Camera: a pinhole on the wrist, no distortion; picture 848 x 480 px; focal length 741.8 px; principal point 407.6 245.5 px. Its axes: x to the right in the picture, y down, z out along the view. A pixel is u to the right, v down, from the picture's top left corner.
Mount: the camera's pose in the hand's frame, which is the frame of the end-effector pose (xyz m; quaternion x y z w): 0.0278 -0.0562 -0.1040 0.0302 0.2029 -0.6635 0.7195
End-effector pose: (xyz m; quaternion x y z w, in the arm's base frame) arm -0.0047 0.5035 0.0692 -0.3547 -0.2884 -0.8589 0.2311
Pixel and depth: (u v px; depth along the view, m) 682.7 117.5 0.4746
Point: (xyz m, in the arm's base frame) -0.1429 0.9571 0.1679
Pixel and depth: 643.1 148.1 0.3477
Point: -0.1285 0.8124 0.1437
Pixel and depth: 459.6 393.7 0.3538
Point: -0.1404 0.7290 0.2612
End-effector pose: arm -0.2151 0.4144 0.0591 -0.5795 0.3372 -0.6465 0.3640
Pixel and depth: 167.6 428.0 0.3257
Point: -0.0206 0.2784 0.2151
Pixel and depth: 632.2 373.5 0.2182
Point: -0.1723 0.4012 0.2833
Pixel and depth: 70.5 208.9 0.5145
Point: 0.2253 0.3009 0.1669
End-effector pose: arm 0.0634 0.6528 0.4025 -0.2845 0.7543 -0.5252 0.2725
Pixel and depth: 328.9 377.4 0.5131
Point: 0.1757 0.2029 0.4127
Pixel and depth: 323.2 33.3 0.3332
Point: 0.2373 0.4510 0.4587
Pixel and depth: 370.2 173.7 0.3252
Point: 0.1766 0.4231 0.4702
